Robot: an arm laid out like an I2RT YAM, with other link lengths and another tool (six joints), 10 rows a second.
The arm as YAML. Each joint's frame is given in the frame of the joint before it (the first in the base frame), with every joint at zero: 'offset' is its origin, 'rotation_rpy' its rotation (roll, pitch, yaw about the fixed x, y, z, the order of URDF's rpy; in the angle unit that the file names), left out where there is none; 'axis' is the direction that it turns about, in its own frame. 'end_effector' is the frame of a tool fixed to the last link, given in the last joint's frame.
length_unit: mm
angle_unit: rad
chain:
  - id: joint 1
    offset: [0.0, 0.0, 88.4]
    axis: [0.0, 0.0, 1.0]
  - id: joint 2
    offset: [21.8, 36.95, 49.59]
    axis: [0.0, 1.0, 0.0]
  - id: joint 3
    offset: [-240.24, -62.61, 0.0]
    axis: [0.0, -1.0, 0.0]
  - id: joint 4
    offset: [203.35, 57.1, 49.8]
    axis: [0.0, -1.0, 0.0]
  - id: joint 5
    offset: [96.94, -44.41, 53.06]
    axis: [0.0, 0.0, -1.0]
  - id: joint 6
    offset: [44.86, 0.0, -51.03]
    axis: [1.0, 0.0, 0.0]
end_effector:
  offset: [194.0, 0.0, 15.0]
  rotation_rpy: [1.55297, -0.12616, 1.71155]
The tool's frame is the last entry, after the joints.
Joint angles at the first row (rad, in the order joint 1, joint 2, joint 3, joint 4, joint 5, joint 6):
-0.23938 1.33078 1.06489 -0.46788 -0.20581 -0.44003
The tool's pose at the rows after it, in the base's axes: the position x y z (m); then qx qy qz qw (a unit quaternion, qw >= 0):
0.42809, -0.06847, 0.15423, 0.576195, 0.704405, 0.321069, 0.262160
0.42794, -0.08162, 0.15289, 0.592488, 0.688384, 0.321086, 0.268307
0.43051, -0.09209, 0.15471, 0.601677, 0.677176, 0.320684, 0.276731
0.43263, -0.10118, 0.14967, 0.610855, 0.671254, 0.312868, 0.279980
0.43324, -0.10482, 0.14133, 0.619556, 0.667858, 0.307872, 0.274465
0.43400, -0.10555, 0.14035, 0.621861, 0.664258, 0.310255, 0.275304
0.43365, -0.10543, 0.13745, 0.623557, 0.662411, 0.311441, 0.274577
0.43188, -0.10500, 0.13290, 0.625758, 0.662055, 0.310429, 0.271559
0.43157, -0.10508, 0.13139, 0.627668, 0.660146, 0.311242, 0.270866
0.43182, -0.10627, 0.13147, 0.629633, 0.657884, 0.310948, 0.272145
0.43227, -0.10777, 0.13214, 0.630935, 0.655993, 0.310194, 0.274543
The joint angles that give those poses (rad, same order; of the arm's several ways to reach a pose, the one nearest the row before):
-0.25500 1.33461 1.04543 -0.43696 -0.20503 -0.42591
-0.28018 1.33649 1.03131 -0.41295 -0.19855 -0.40226
-0.29662 1.34451 1.03096 -0.39161 -0.19018 -0.38854
-0.30498 1.36585 1.03132 -0.37520 -0.17185 -0.38280
-0.30765 1.38801 1.03055 -0.36906 -0.16346 -0.37327
-0.30841 1.38912 1.02137 -0.35457 -0.16346 -0.36411
-0.30842 1.38916 1.00730 -0.34046 -0.16385 -0.35840
-0.30843 1.38916 0.99393 -0.33396 -0.16347 -0.35573
-0.30843 1.38913 0.98707 -0.32751 -0.16309 -0.35001
-0.30844 1.38952 0.98591 -0.32405 -0.15890 -0.34506
-0.30842 1.38951 0.98553 -0.32025 -0.15354 -0.34199

